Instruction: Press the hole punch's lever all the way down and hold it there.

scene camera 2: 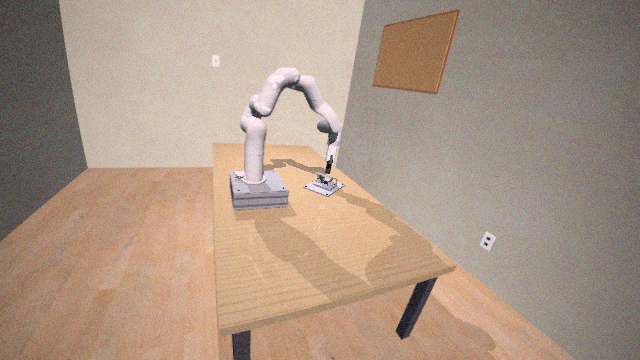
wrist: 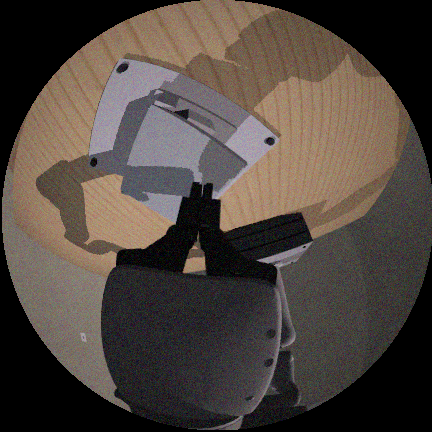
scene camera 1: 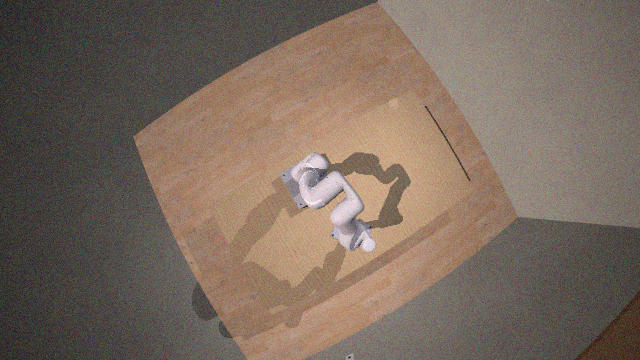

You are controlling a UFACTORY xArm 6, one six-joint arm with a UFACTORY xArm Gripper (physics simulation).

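Where they show: gripper, fingertip midpoint: [scene camera 2: 327, 173] [wrist: 202, 194]; arm's base, link origin: [scene camera 2: 253, 179].
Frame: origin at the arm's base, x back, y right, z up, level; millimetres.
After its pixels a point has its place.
Note:
The hole punch [scene camera 2: 324, 187] [wrist: 107, 115] is a grey device on a light square plate with a dark hole at each corner. In scene camera 1 the arm hides most of it. Its lever [wrist: 162, 142] @(y -133, x -479, z -23 mm) is a wide grey panel; a slot and a small dark part show beyond its far edge. My gripper [scene camera 2: 328, 172] @(y -110, x -436, z 7 mm) [wrist: 202, 194] @(y -110, x -436, z 7 mm) is shut, with nothing between the fingers, and points down. Its black fingertips are at the lever's near edge, seemingly on it or very close; contact cannot be made out. How far down the lever stands is hard to tell.
The arm's block-shaped base [scene camera 1: 292, 191] @(y 117, x -48, z -1 mm) [scene camera 2: 260, 197] @(y 139, x -32, z -31 mm) [wrist: 270, 237] @(y 10, x -154, z -46 mm) stands on the wooden table [scene camera 1: 400, 135] @(y -737, x 33, z -94 mm) [scene camera 2: 280, 270] @(y 552, x -83, z -93 mm), a short way from the punch. The table's long edge and a grey wall lie beyond the punch. A cork board [scene camera 2: 416, 52] hangs on that wall.

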